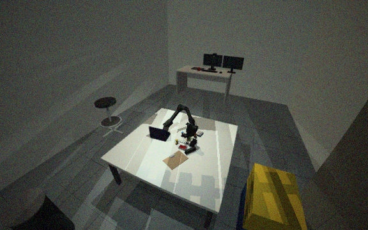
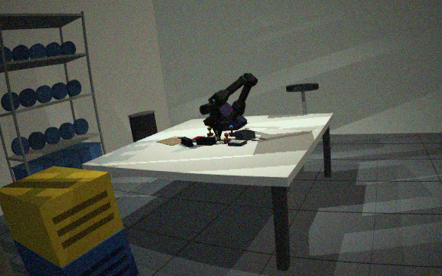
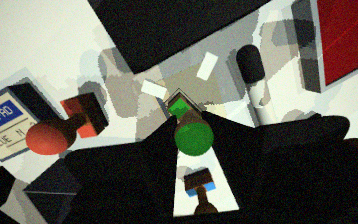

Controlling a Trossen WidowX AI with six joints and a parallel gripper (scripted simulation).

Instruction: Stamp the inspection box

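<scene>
Right now the pale card is 30 mm below my gripper tip and 10 mm behind it. Also, from my gripper tip: black block (80 mm ahead, 40 mm to the right, 10 mm below); then marker (70 mm to the right, 20 mm behind, 10 mm below); then green stamp (right at my gripper tip).
</scene>
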